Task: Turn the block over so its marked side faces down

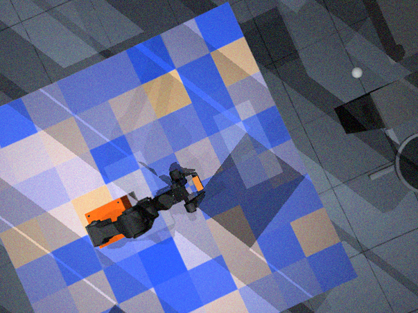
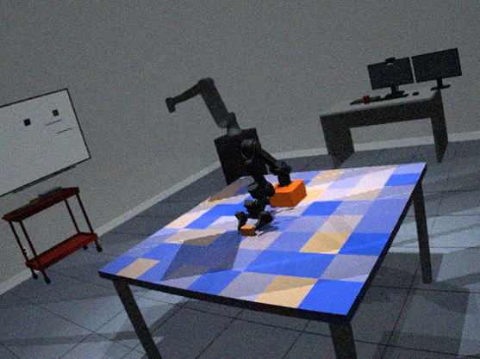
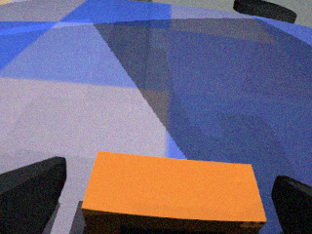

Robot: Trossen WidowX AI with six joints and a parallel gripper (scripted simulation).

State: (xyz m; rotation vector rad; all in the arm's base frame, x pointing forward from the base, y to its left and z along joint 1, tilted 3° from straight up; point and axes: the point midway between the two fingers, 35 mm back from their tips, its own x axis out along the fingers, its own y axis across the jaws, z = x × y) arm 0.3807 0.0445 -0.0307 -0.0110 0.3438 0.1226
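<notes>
Right now my gripper tip is 2 cm past the orange block and 1 cm above it.
</notes>
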